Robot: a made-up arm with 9 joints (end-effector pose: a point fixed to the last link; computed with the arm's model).
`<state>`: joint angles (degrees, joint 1 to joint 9).
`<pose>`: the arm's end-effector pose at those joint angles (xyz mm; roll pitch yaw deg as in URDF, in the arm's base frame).
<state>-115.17 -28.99 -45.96 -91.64 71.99 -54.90 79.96 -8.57 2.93</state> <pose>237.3 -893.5 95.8 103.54 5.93 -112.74</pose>
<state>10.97 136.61 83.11 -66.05 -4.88 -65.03 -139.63 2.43 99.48</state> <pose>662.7 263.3 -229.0 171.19 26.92 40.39</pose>
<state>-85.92 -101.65 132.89 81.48 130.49 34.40 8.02 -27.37 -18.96</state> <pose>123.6 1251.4 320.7 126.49 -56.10 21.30</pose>
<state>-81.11 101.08 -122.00 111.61 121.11 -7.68 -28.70 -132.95 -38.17</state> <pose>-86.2 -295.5 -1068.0 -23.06 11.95 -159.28</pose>
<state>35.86 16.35 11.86 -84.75 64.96 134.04 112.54 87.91 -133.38</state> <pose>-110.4 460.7 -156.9 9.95 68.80 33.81</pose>
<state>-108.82 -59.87 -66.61 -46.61 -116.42 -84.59 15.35 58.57 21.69</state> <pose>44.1 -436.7 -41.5 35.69 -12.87 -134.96</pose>
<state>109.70 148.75 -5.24 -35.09 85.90 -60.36 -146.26 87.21 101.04</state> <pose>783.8 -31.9 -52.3 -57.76 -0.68 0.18</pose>
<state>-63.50 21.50 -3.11 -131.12 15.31 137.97 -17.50 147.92 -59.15</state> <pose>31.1 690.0 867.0 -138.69 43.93 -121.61</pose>
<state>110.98 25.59 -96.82 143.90 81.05 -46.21 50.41 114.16 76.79</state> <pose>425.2 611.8 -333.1 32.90 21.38 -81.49</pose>
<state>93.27 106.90 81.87 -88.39 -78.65 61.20 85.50 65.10 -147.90</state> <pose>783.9 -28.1 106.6 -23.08 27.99 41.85</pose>
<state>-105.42 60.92 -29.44 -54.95 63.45 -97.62 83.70 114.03 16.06</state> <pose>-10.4 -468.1 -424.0 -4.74 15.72 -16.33</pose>
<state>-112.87 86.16 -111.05 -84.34 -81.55 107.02 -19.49 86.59 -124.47</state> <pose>699.4 482.4 88.5 -93.25 19.71 -68.58</pose>
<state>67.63 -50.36 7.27 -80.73 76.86 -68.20 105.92 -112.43 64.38</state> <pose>-798.3 205.9 586.4 67.74 -44.95 65.61</pose>
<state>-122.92 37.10 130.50 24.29 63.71 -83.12 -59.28 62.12 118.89</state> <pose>268.6 448.4 285.3 29.06 -38.98 -20.00</pose>
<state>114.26 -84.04 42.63 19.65 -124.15 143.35 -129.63 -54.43 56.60</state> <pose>442.5 632.7 82.8 -61.94 2.20 -13.42</pose>
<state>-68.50 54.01 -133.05 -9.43 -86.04 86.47 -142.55 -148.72 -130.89</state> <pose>670.4 745.6 -951.8 -115.96 -28.13 134.98</pose>
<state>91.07 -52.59 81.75 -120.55 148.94 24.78 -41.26 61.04 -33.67</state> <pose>680.6 -449.0 83.5 -157.21 -32.30 -176.25</pose>
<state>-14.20 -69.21 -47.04 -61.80 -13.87 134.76 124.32 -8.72 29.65</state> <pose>-222.2 389.6 235.4 1.19 40.92 -101.19</pose>
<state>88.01 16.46 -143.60 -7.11 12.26 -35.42 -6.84 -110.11 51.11</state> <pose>172.0 -274.6 210.0 10.06 -2.26 109.09</pose>
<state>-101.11 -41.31 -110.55 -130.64 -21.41 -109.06 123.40 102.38 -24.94</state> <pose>107.0 383.2 520.0 -100.92 -8.04 -149.93</pose>
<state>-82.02 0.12 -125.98 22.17 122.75 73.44 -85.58 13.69 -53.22</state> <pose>1395.1 202.4 713.9 173.34 10.86 -81.85</pose>
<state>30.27 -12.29 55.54 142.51 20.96 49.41 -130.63 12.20 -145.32</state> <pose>-31.4 -333.5 -757.2 64.90 -20.22 29.44</pose>
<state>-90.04 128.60 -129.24 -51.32 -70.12 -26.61 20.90 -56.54 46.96</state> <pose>248.5 152.7 -155.9 -82.19 -65.57 -26.17</pose>
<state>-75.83 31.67 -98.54 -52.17 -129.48 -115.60 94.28 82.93 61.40</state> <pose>224.1 -235.5 196.1 -73.46 -80.64 -57.12</pose>
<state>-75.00 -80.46 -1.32 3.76 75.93 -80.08 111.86 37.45 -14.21</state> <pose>459.5 -651.2 -536.3 66.46 19.64 -116.78</pose>
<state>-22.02 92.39 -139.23 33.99 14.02 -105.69 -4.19 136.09 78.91</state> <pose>318.5 -32.8 -418.8 97.76 53.76 -27.97</pose>
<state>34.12 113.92 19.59 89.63 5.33 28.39 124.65 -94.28 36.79</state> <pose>-719.7 302.0 -129.2 -159.45 8.93 -149.10</pose>
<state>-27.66 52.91 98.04 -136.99 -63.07 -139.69 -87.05 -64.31 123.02</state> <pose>700.6 92.2 -157.2 -165.08 -24.99 68.28</pose>
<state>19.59 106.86 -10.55 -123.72 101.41 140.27 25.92 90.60 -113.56</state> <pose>757.9 269.4 -87.8 -95.72 -6.31 -133.06</pose>
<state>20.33 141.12 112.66 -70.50 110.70 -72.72 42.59 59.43 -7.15</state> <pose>411.3 -30.0 -543.6 73.75 15.33 -32.96</pose>
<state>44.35 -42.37 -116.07 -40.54 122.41 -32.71 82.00 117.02 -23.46</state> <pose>687.9 763.3 -15.6 90.60 34.29 -105.85</pose>
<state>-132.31 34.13 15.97 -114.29 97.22 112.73 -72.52 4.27 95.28</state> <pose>224.7 36.2 847.4 -34.90 -19.93 91.46</pose>
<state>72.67 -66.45 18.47 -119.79 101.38 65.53 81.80 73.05 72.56</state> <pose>-952.2 -563.2 206.0 98.79 -32.65 116.55</pose>
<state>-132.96 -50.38 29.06 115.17 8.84 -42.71 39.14 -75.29 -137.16</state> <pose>172.5 214.4 654.5 152.17 26.77 65.60</pose>
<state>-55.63 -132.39 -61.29 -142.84 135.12 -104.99 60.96 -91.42 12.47</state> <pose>-63.5 -736.7 125.0 62.68 -61.58 156.55</pose>
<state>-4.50 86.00 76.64 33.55 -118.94 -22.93 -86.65 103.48 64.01</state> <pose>219.5 -100.4 677.8 130.17 0.59 -153.87</pose>
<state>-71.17 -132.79 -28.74 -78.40 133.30 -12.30 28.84 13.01 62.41</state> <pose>398.8 -270.1 -320.9 112.19 -39.21 -47.66</pose>
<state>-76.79 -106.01 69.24 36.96 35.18 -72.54 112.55 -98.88 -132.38</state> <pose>406.0 664.5 -170.2 -46.86 78.19 -77.07</pose>
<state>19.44 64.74 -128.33 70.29 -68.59 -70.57 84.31 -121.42 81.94</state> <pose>-230.6 -510.8 -511.8 -71.72 36.01 -36.19</pose>
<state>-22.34 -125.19 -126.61 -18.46 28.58 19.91 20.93 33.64 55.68</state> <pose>98.0 897.6 440.5 169.28 21.47 -19.36</pose>
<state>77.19 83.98 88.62 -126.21 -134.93 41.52 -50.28 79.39 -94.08</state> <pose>58.8 154.3 381.2 -34.13 -16.81 -70.42</pose>
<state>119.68 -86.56 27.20 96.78 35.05 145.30 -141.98 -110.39 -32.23</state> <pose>765.7 722.5 650.4 69.85 46.09 0.88</pose>
